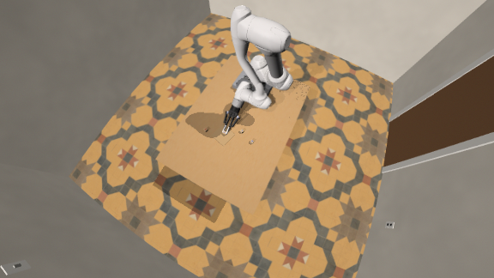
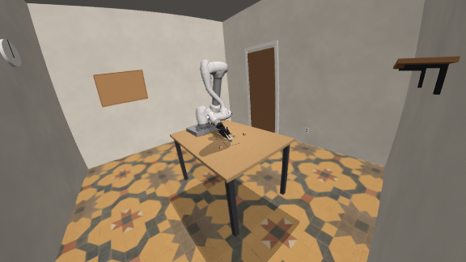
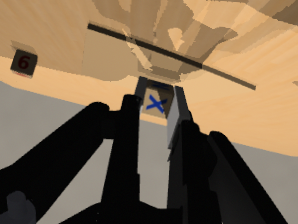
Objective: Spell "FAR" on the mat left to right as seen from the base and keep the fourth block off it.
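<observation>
My hand is 4 cm short of the tan mat, 2 cm to the left of it and 4 cm above it. Round my hand: R block: 4 cm ahead, 17 cm to the right, 3 cm below.
</observation>
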